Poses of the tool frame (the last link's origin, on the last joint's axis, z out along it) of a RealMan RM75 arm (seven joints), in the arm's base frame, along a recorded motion.
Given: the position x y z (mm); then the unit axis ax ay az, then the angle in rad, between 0 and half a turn.
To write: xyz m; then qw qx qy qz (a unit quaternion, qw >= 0). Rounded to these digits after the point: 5 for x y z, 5 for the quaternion.
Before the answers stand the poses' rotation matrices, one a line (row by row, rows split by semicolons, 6 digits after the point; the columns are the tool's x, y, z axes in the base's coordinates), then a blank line. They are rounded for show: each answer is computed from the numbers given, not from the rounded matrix.
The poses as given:
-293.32, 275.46, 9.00, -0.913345, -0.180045, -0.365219, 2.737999
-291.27, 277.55, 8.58, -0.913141, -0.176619, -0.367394, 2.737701
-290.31, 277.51, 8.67, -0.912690, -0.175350, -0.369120, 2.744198
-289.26, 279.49, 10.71, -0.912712, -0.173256, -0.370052, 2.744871
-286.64, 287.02, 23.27, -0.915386, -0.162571, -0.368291, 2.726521
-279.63, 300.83, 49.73, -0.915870, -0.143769, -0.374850, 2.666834
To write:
0.681719 0.459105 0.569633; 0.172243 -0.857428 0.484923; 0.711050 -0.232466 -0.663603
0.681025 0.453966 0.574561; 0.165194 -0.859660 0.483421; 0.713383 -0.234308 -0.660442
0.679019 0.450465 0.579667; 0.164753 -0.862973 0.477633; 0.715394 -0.228820 -0.660191
0.679055 0.446971 0.582324; 0.160997 -0.864629 0.475917; 0.716216 -0.229421 -0.659091
0.689626 0.433510 0.580073; 0.136479 -0.864473 0.483798; 0.711189 -0.254472 -0.655328
0.695462 0.420138 0.582938; 0.077432 -0.850350 0.520489; 0.714379 -0.316843 -0.623918

-0.29332, 0.27546, 0.00900, 0.20043, -0.89481, -0.17639, -0.35781
-0.29127, 0.27755, 0.00858, 0.20058, -0.89458, -0.17303, -0.35993
-0.29031, 0.27751, 0.00867, 0.19739, -0.89473, -0.17190, -0.36186
-0.28926, 0.27949, 0.01071, 0.19706, -0.89481, -0.16986, -0.36280
-0.28664, 0.28702, 0.02327, 0.20605, -0.89574, -0.15908, -0.36039
-0.27963, 0.30083, 0.04973, 0.23516, -0.89019, -0.13974, -0.36434

